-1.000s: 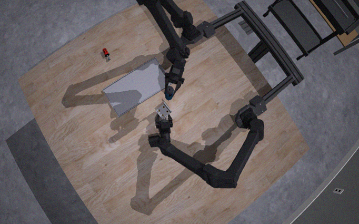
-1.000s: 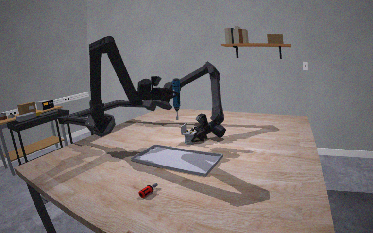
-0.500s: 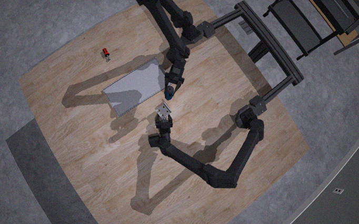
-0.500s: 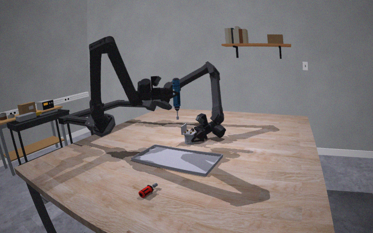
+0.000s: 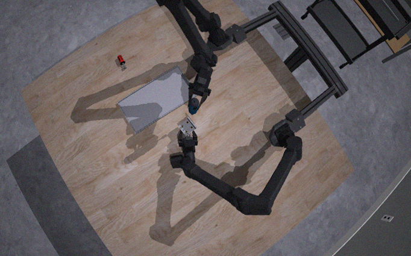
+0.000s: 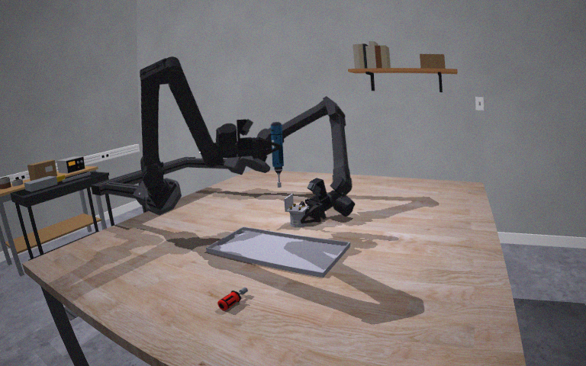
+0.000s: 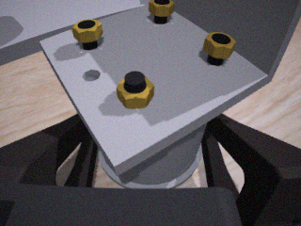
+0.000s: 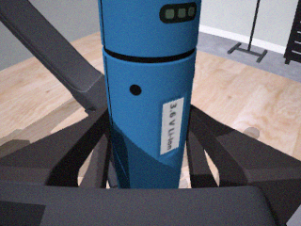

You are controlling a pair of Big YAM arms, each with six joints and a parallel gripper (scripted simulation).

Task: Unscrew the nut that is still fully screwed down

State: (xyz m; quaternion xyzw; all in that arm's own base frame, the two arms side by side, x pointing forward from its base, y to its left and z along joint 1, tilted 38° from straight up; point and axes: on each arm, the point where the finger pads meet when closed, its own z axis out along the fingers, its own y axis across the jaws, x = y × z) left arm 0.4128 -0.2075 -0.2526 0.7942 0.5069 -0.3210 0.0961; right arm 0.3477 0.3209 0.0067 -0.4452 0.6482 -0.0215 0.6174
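The joint module lies 1 cm above my left hand. The rest, counted from my left hand: driver tip (15 cm above, 5 cm behind, 4 cm to the right); grey bracket plate (5 cm above); nut (5 cm above, 2 cm to the left, 1 cm ahead).
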